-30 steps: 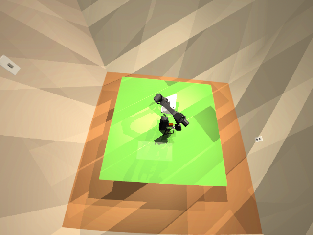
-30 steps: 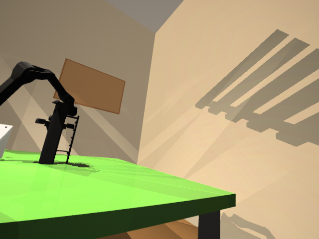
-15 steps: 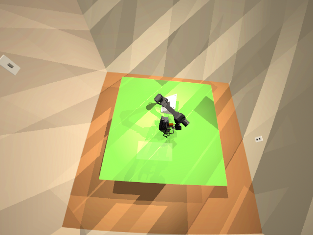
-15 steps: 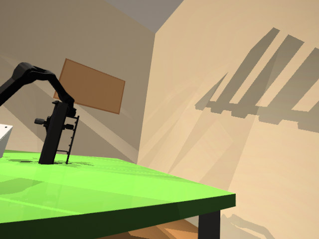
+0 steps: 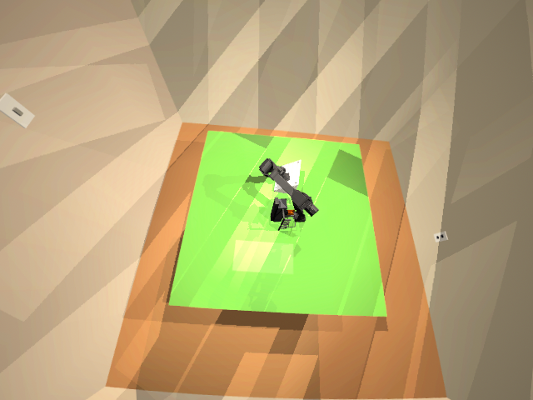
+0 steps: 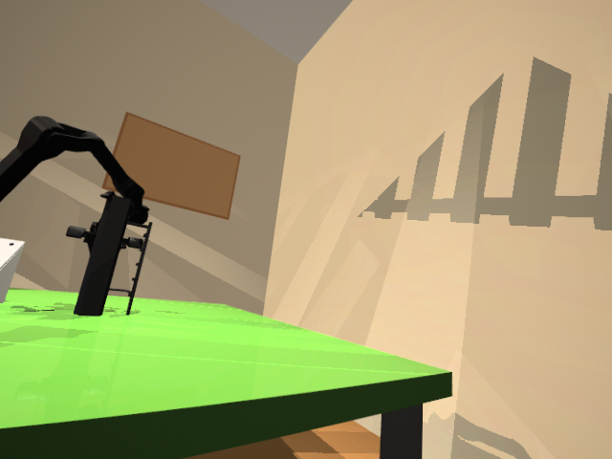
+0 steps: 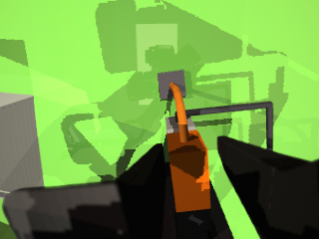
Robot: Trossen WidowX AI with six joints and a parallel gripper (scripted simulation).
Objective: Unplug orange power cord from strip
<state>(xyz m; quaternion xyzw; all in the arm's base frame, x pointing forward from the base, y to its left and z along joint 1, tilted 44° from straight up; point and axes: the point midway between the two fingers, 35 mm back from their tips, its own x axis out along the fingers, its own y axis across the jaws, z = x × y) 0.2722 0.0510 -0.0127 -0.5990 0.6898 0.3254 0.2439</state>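
Now: the orange plug 5 cm to the right of my gripper tip and 1 cm below it. From my gripper tip the other things lie so: black power strip (12 cm to the right, 1 cm ahead, 1 cm above).
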